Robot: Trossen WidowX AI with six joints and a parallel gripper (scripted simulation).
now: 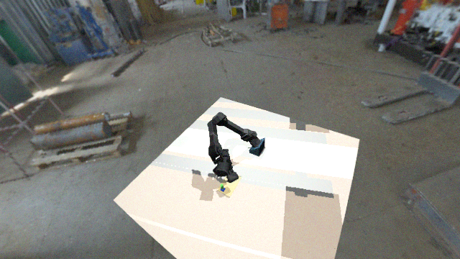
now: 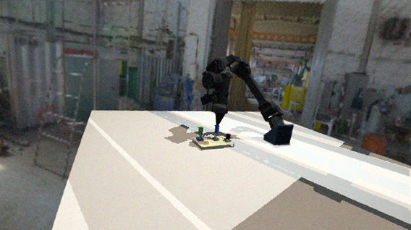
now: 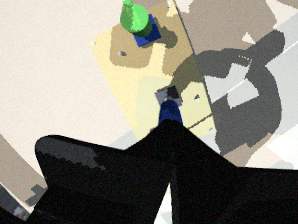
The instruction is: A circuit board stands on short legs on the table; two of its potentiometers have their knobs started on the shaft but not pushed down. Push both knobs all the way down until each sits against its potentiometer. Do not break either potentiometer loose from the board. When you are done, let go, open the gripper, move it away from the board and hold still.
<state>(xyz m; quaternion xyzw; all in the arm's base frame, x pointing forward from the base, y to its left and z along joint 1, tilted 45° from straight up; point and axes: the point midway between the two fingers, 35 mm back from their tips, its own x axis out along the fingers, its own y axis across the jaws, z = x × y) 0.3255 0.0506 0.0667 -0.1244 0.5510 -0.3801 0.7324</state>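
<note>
The green knob is 80 mm ahead of my gripper tip and 20 mm below it. From my gripper tip the other things lie so: blue knob 10 mm below.
</note>
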